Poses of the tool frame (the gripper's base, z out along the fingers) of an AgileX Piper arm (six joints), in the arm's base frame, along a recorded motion.
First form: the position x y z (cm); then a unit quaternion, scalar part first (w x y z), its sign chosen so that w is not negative.
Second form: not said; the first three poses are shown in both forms.
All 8 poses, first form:
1: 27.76 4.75 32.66 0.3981 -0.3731 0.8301 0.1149
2: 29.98 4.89 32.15 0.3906 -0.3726 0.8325 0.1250
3: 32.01 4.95 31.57 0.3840 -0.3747 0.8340 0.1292
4: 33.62 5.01 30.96 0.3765 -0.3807 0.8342 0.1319
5: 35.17 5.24 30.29 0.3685 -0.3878 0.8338 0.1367
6: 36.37 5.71 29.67 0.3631 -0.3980 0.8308 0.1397
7: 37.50 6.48 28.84 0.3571 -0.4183 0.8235 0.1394
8: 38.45 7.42 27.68 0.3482 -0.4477 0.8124 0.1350
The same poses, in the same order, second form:
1: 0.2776 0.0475 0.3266 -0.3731 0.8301 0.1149 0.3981
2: 0.2998 0.0489 0.3215 -0.3726 0.8325 0.1250 0.3906
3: 0.3201 0.0495 0.3157 -0.3747 0.8340 0.1292 0.3840
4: 0.3362 0.0501 0.3096 -0.3807 0.8342 0.1319 0.3765
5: 0.3517 0.0524 0.3029 -0.3878 0.8338 0.1367 0.3685
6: 0.3637 0.0571 0.2967 -0.3980 0.8308 0.1397 0.3631
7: 0.3750 0.0648 0.2884 -0.4183 0.8235 0.1394 0.3571
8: 0.3845 0.0742 0.2768 -0.4477 0.8124 0.1350 0.3482
